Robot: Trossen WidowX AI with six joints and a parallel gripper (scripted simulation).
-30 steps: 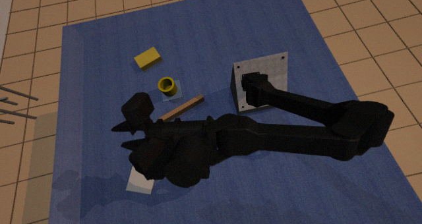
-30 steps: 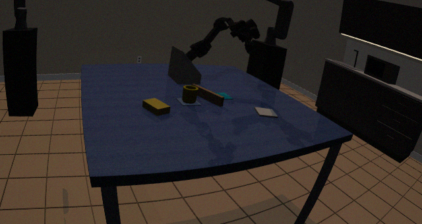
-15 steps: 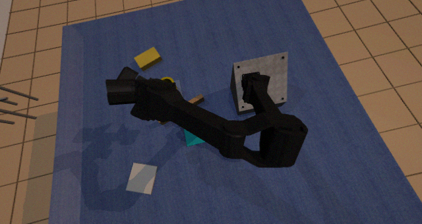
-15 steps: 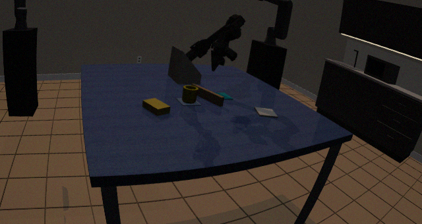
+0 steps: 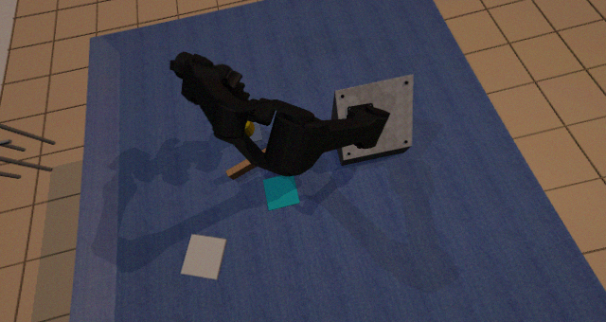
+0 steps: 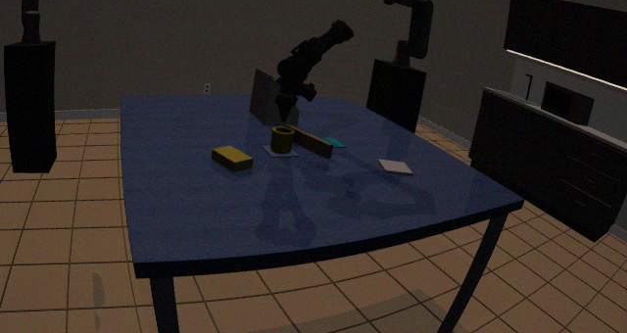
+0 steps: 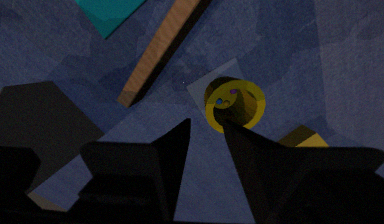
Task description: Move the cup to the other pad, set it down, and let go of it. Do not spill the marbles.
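My gripper tip is now 60 mm above the yellow cup, 30 mm short of it and 10 mm to the left of it. Also, from my gripper tip: pale blue pad: 100 mm below, 30 mm ahead, 10 mm to the right; teal patch: 200 mm to the left, 100 mm below, 60 mm behind; long wooden bar: 100 mm to the left, 80 mm below, 10 mm behind.
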